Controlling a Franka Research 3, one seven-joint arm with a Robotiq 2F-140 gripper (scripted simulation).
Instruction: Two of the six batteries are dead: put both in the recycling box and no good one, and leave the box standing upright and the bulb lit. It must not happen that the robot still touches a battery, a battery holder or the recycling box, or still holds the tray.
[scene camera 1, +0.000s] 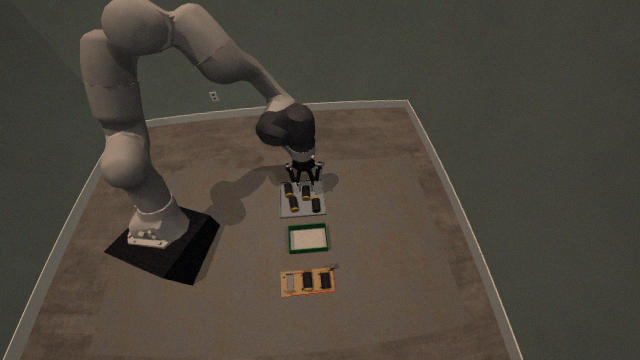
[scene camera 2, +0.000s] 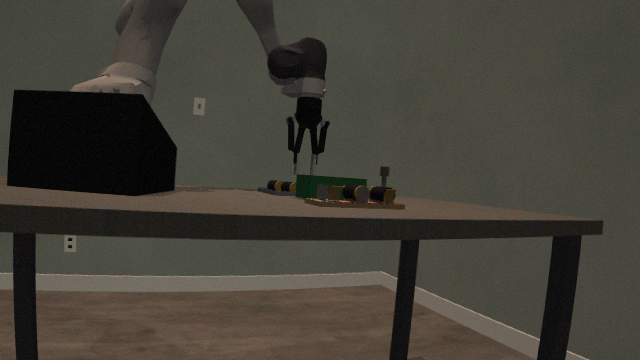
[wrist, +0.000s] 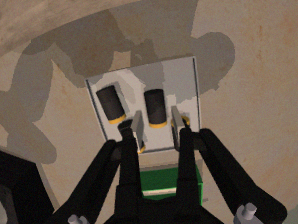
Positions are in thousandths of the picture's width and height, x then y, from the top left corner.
Scene:
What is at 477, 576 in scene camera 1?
A grey tray.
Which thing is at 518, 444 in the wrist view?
A battery.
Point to my gripper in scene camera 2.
476, 488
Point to a grey tray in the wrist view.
At 599, 350

